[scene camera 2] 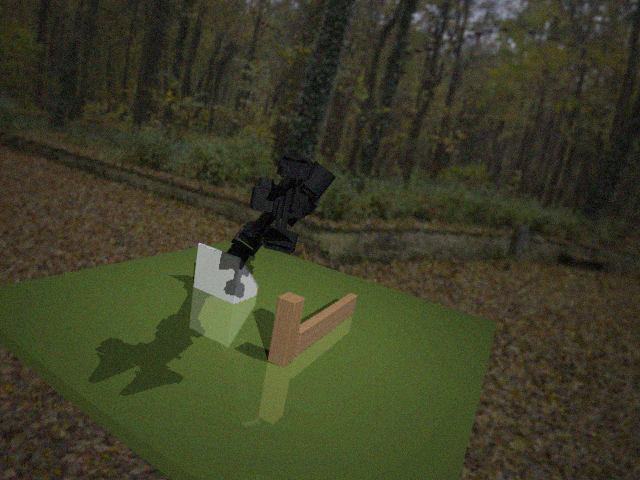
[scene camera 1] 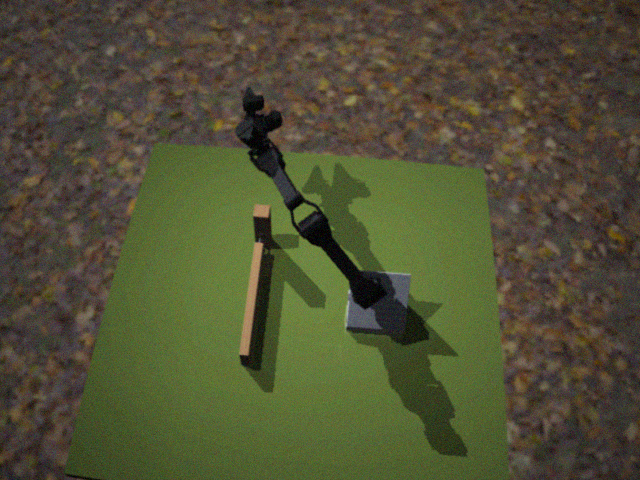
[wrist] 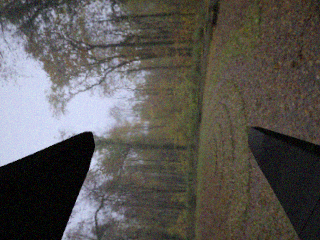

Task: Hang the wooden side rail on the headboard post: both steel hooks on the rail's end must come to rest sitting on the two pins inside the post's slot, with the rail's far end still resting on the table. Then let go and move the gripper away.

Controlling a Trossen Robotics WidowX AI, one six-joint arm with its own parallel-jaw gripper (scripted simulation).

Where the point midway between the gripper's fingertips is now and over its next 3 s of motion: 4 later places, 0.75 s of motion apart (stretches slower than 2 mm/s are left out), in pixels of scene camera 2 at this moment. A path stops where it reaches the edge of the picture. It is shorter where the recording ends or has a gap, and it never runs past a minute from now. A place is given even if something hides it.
My gripper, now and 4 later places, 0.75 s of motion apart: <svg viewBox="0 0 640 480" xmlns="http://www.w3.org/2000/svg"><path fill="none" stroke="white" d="M278 201L282 228L286 252L289 270L287 285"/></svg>
